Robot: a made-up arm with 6 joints. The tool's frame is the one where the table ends. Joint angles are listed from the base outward.
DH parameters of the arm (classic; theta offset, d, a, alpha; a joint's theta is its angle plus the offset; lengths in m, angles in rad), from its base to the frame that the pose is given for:
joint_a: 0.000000 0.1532 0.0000 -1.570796
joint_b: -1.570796 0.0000 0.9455 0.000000
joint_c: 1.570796 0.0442 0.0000 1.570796
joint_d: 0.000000 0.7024 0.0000 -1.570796
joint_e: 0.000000 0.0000 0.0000 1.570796
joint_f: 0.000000 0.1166 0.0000 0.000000
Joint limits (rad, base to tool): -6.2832..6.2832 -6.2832..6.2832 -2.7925..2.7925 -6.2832..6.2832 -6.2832..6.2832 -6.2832..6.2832
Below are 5 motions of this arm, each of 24 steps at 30 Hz.
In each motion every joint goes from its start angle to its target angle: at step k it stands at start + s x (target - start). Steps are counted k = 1, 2, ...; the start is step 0. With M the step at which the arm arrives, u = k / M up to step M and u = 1 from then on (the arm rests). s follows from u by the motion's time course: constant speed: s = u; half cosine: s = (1 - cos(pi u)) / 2; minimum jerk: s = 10 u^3 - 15 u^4 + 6 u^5.
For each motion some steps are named. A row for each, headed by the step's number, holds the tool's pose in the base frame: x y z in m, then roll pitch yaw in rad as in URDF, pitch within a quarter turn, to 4 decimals.
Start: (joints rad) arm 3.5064 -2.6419 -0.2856 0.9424 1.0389 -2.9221
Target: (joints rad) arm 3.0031 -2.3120 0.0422 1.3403 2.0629 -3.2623
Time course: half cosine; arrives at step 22
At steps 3, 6, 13, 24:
3: 0.7077 0.1154 -1.3900 2.2858 1.0423 1.6807
6: 0.8006 0.0862 -1.3343 1.9529 1.1001 1.2551
13: 1.0649 -0.1070 -1.0917 1.0541 0.8802 -0.1392
24: 1.1766 -0.3096 -0.8837 0.9789 0.6073 -0.7690

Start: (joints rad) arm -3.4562 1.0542 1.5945 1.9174 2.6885 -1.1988
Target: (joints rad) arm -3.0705 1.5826 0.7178 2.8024 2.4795 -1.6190
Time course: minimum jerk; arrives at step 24
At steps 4, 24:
4: -1.1132 0.2488 0.0907 0.4065 0.3485 -0.3592
24: -1.4371 -0.1706 -0.2145 -0.1619 0.2432 -1.3178

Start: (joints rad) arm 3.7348 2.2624 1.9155 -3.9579 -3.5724 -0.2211
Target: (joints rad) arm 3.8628 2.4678 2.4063 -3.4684 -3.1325 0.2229
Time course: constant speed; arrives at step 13
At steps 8, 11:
8: -0.0170 -0.0817 -0.6151 -1.6333 -1.0056 2.3742
11: 0.0092 -0.0536 -0.5410 -1.7735 -1.0029 2.4669

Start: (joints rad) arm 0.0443 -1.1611 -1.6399 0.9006 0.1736 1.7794
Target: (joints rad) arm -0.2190 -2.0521 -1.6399 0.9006 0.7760 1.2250
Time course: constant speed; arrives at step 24
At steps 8, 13, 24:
8: -0.9970 0.1211 -0.5495 -2.7410 0.0435 0.6053
13: -0.8506 0.1723 -0.7172 -2.7412 -0.1474 0.6618
24: -0.4357 0.2078 -0.9806 -2.9016 -0.5345 0.8994

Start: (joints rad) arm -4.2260 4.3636 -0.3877 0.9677 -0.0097 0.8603
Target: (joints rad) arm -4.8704 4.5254 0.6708 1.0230 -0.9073 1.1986
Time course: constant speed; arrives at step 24
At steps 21, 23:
21: -0.1036 -1.6780 0.1722 -1.7191 0.5257 -2.6354
23: -0.1847 -1.6432 0.2551 -1.6760 0.5014 -2.6102

